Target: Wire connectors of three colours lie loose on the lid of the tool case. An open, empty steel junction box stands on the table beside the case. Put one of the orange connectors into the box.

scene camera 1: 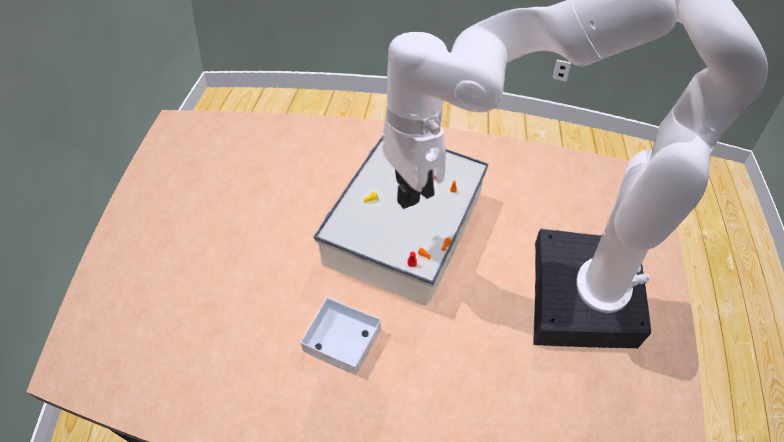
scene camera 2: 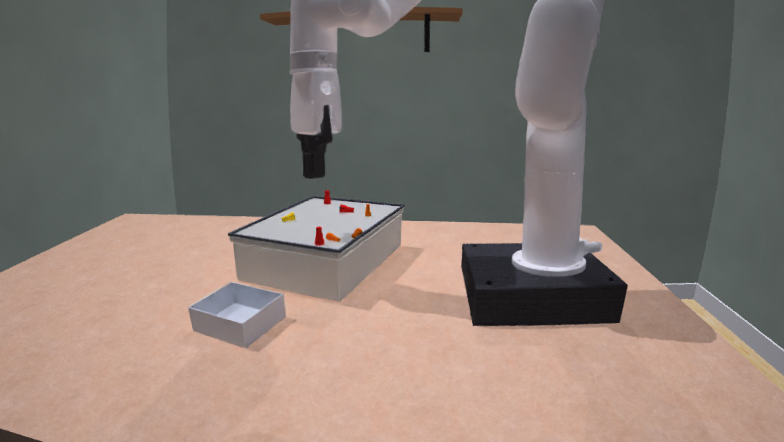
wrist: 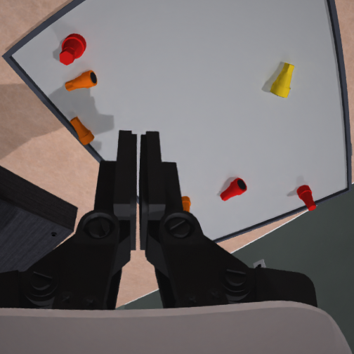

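Seen in the pictures: gripper, between the fingertips: [scene camera 1: 408, 202] [scene camera 2: 314, 177]; arm's base, origin of its link: [scene camera 1: 604, 285] [scene camera 2: 548, 263].
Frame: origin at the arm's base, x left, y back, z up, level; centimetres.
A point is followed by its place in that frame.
My gripper [scene camera 1: 417, 199] {x -10.3, y -37.5, z 12.7 cm} [scene camera 2: 314, 175] {x -10.3, y -37.5, z 12.7 cm} [wrist: 137, 156] is shut and empty, well above the lid [scene camera 1: 378, 230] {x -12.5, y -42.0, z 3.0 cm} [wrist: 190, 100]. One orange connector [scene camera 1: 453, 186] {x -21.1, y -28.1, z 4.3 cm} [scene camera 2: 367, 210] {x -21.0, y -28.1, z 4.1 cm} [wrist: 186, 203] stands upright toward the lid's far right; a finger partly hides it in the wrist view. A second orange connector [scene camera 1: 424, 253] {x -6.8, y -34.6, z 3.8 cm} [scene camera 2: 332, 237] {x -6.7, y -34.7, z 3.6 cm} [wrist: 81, 80] lies on its side near the front corner. A third orange connector [scene camera 1: 446, 243] {x -8.7, y -30.7, z 3.8 cm} [scene camera 2: 357, 233] {x -8.4, y -30.6, z 3.6 cm} [wrist: 82, 131] lies at the lid's right edge. The open, empty junction box [scene camera 1: 329, 357] {x 9.3, y -50.8, z -2.6 cm} [scene camera 2: 216, 329] {x 9.2, y -51.1, z -4.1 cm} stands in front of the case [scene camera 1: 373, 274] {x -6.4, y -43.0, z -1.5 cm} [scene camera 2: 285, 269] {x -6.2, y -42.6, z -1.5 cm}.
A red connector [scene camera 1: 412, 259] {x -5.1, y -36.8, z 4.8 cm} [scene camera 2: 319, 236] {x -5.0, y -36.7, z 4.4 cm} [wrist: 73, 48] stands beside the second orange one. Two other reds [scene camera 2: 346, 208] {x -23.8, y -32.1, z 3.9 cm} [scene camera 2: 327, 197] {x -31.5, y -36.0, z 4.4 cm} are toward the lid's back. A yellow connector [scene camera 1: 371, 197] {x -19.1, y -43.0, z 4.0 cm} [scene camera 2: 288, 217] {x -18.9, y -43.1, z 3.7 cm} [wrist: 283, 80] lies at the left. The black robot base [scene camera 1: 560, 263] {x -6.2, y -8.4, z -0.5 cm} [scene camera 2: 549, 307] {x 9.9, y -4.2, z -2.7 cm} is at the right.
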